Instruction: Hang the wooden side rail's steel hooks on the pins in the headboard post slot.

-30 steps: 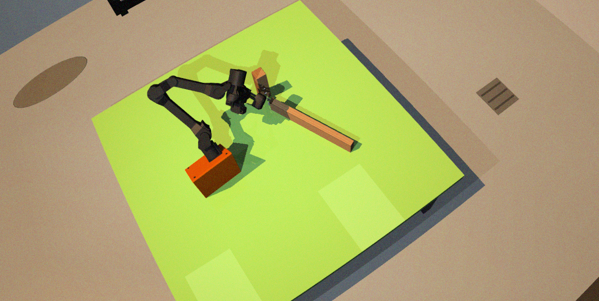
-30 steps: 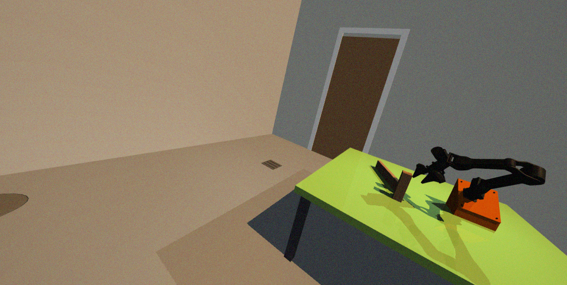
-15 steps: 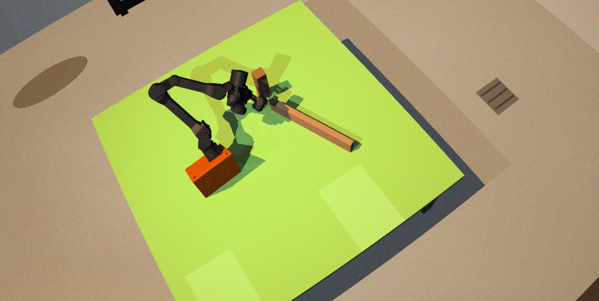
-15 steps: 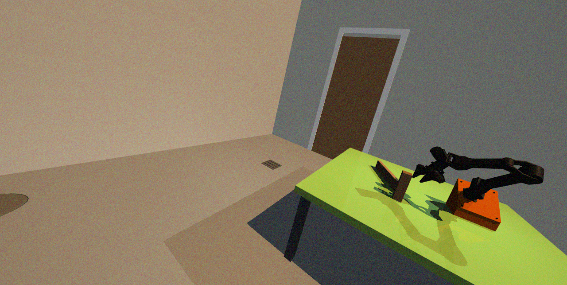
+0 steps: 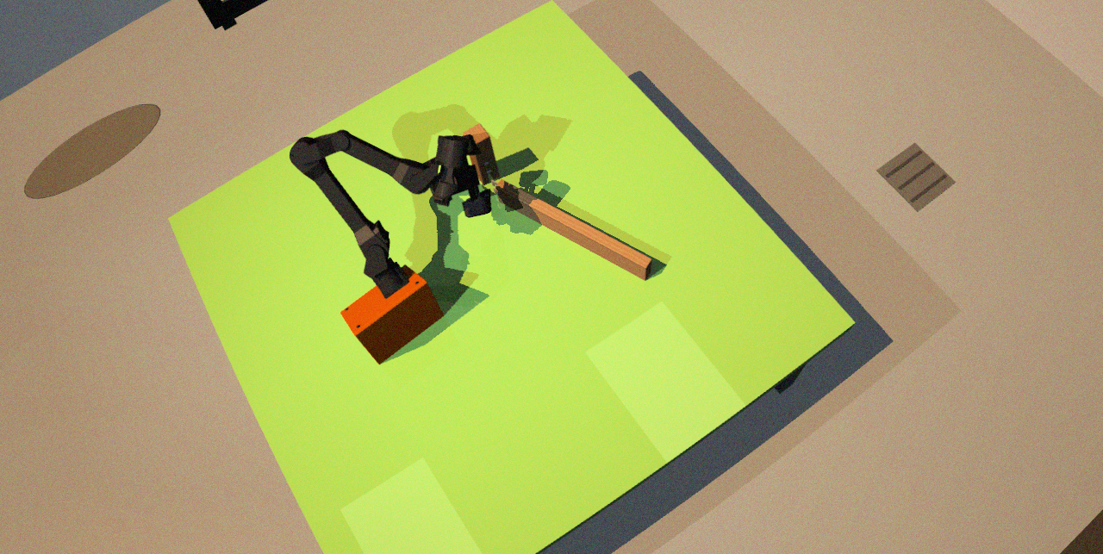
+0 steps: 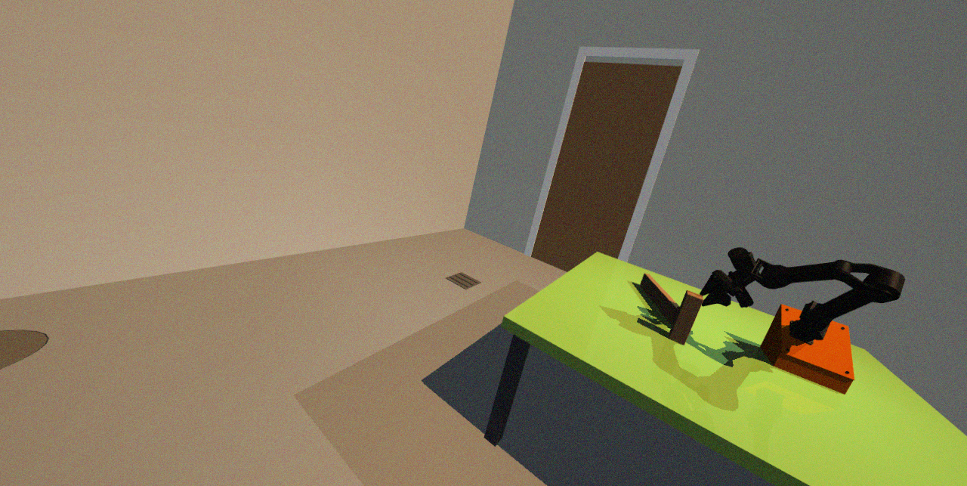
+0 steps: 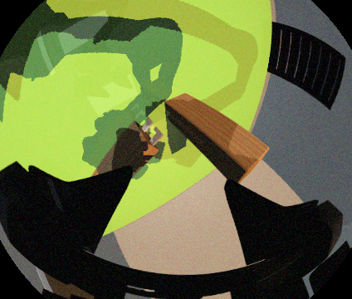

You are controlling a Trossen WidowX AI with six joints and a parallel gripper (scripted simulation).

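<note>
My gripper tip is 8 cm to the right of the headboard post, 6 cm above it and 4 cm short of it.
</note>
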